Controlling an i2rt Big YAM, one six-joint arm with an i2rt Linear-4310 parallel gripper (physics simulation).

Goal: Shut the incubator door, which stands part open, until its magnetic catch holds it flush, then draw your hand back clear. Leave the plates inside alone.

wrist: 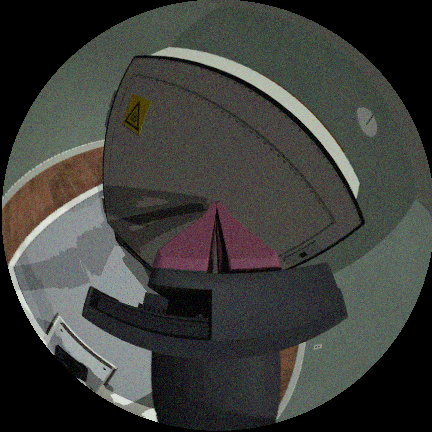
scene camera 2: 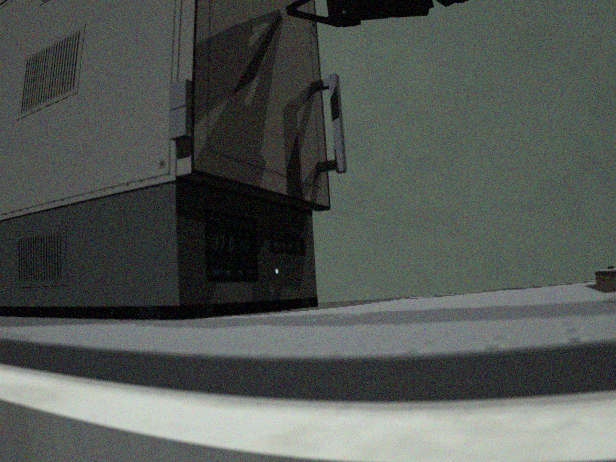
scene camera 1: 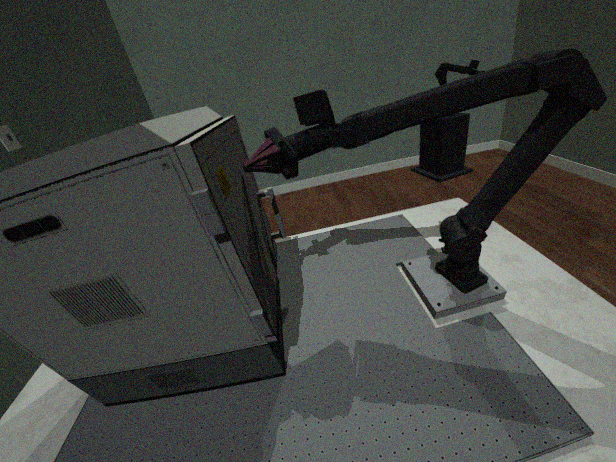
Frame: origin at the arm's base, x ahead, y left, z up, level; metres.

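Seen in the pictures: gripper, fingertip midpoint: [wrist: 215, 206] [scene camera 2: 286, 10] [scene camera 1: 243, 168]; arm's base at its link origin: [scene camera 1: 459, 274].
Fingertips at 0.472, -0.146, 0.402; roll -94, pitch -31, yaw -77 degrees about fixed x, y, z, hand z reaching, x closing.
Note:
Pixels of each thing's top centre, then the offset from my fingertips to it, as dx, dy, dz. "spot": a spot on its surface instead. Level surfaces: height alone.
- incubator at its top centre: [scene camera 1: 77, 145] [wrist: 264, 113] +0.262, +0.008, +0.131
- door's handle at a spot on its surface: [scene camera 2: 338, 125] [scene camera 1: 279, 217] spot: -0.047, -0.070, -0.167
- perforated board at its surface level: dz -0.419
- yellow warning label at a spot on its surface: [wrist: 136, 114] [scene camera 1: 224, 180] spot: +0.030, +0.130, +0.024
- incubator's display at a spot on its surface: [scene camera 2: 231, 250] spot: +0.048, +0.102, -0.348
The incubator [scene camera 1: 150, 230] [scene camera 2: 125, 130] stands at the left in both scene views. Its grey door [scene camera 1: 227, 150] [scene camera 2: 230, 150] [wrist: 200, 135] lies across the front, parallel or nearly parallel to it; whether a thin gap remains at the free edge I cannot tell. The door's handle [scene camera 1: 277, 212] [scene camera 2: 338, 125] sticks out at the far side. My gripper [scene camera 1: 246, 168] [scene camera 2: 289, 9] [wrist: 215, 206] is shut and empty. Its pink tips point at the door face, at or very close to it, beside their own shadow. The plates inside are hidden behind the door.
The arm's base plate [scene camera 1: 450, 295] stands on the perforated board [scene camera 1: 350, 300], right of the incubator. A dark pedestal [scene camera 1: 444, 145] stands on the wooden floor behind the arm. A yellow warning label [scene camera 1: 223, 181] [wrist: 136, 114] is on the door. The incubator's display [scene camera 2: 231, 250] sits below the door.

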